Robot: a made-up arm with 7 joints.
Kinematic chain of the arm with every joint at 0, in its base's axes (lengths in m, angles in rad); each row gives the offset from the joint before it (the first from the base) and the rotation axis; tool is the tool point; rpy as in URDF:
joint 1: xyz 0 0 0.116 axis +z
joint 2: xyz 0 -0.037 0.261 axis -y
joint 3: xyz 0 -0.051 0.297 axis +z
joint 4: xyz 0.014 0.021 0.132 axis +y
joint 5: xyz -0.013 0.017 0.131 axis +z
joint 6: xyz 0 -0.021 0.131 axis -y
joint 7: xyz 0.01 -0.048 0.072 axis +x
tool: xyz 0 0 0 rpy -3.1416 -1.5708 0
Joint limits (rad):
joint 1: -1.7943..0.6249
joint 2: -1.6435..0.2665
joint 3: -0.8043..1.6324
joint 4: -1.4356..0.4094
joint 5: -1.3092..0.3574
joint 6: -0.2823..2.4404
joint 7: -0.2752..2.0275
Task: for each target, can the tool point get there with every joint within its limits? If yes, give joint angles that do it. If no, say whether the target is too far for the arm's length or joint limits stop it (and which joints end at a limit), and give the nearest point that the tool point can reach.
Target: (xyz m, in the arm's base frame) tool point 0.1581 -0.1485 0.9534
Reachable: yes | joints -0.0951 -0.6199 0.2608 -0.5740 -0.4722 2.1090 0.5204
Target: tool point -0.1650 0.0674 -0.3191
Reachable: no: joint limits stop it (at a limit: joint 1, joint 2, joint 3, joint 4) | nearest point -0.3980 -0.3150 0.2863 | short by 0.753 m
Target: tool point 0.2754 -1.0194 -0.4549
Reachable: no: too far | nearest point 0.1845 -0.6830 0.1451 | short by 0.694 m
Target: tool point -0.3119 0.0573 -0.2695
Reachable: no: joint limits stop it (at a limit: joint 1, joint 2, joint 3, joint 4) | nearest point -0.4138 -0.3110 0.2844 | short by 0.673 m
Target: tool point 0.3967 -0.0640 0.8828
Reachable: yes | joints 0.2803 -1.0908 0.4629 -0.8685 -1.0757 0.9333 1.3166
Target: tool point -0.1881 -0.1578 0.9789
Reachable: yes | joints -0.8156 -0.3315 0.8425 -0.7330 -0.9168 1.4343 -0.0600
